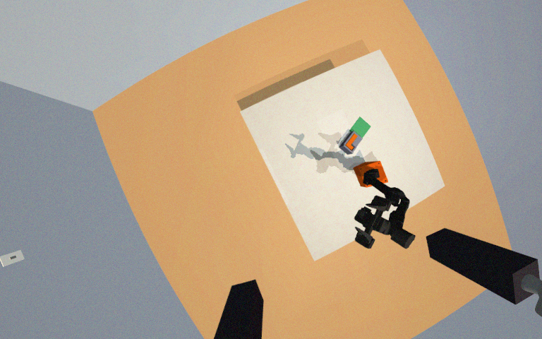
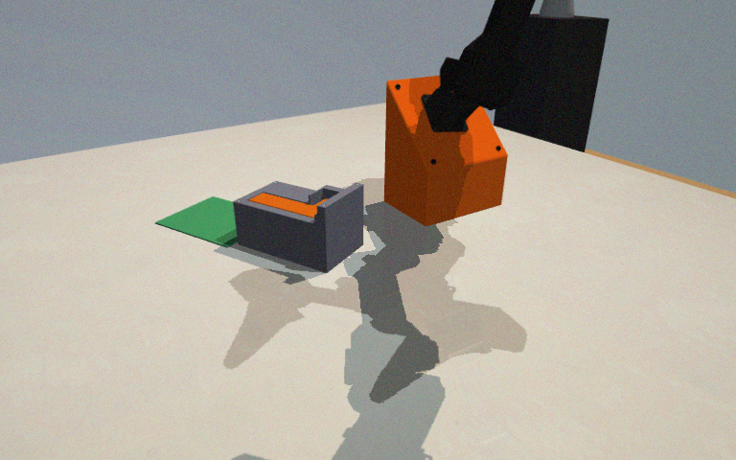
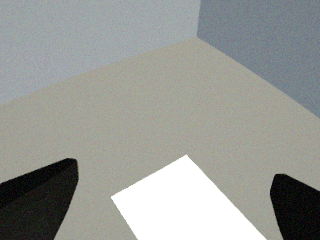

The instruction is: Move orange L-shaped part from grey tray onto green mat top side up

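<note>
Now: gripper tip 71 cm above the orange L-shaped part, 39 cm to the left of it and 24 cm short of it. From my gripper tip the other things lie so: green mat: 78 cm below, 53 cm to the right, 33 cm ahead.
</note>
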